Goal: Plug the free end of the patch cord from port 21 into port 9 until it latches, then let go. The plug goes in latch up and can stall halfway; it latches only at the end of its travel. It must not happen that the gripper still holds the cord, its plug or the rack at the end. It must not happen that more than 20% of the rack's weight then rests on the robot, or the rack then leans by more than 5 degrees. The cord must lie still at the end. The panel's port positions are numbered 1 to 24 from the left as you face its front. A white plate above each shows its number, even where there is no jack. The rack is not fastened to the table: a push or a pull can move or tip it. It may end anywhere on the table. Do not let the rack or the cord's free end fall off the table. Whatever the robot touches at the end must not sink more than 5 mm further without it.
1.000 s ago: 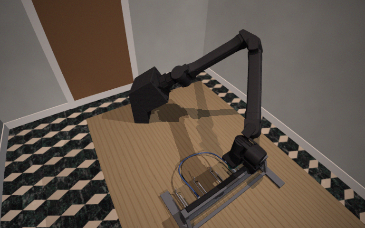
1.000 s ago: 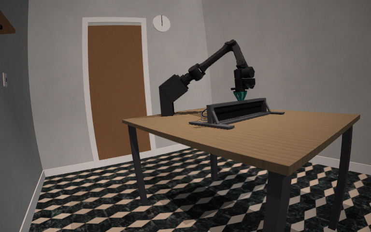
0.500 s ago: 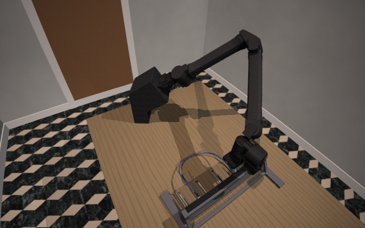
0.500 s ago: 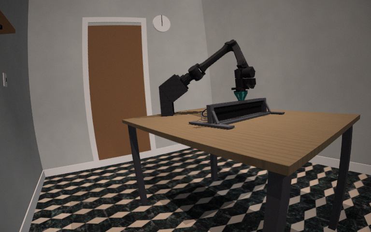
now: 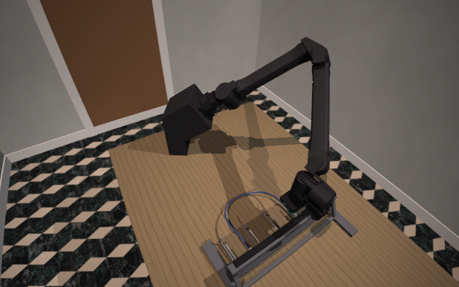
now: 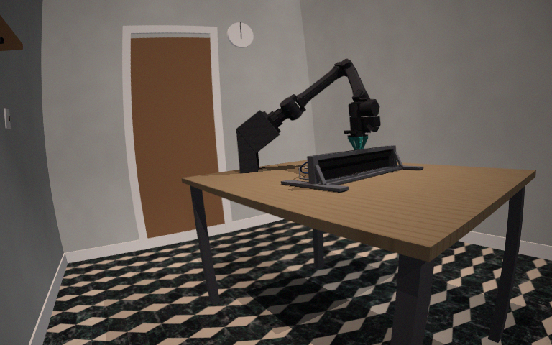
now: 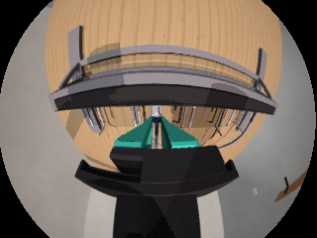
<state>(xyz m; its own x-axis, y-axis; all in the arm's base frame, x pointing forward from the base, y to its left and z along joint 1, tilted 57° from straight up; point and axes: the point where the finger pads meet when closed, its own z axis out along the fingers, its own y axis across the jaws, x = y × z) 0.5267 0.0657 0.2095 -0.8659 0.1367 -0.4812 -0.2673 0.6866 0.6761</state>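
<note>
The plug is 20 mm ahead of my hand and 10 mm to the left of it.
</note>
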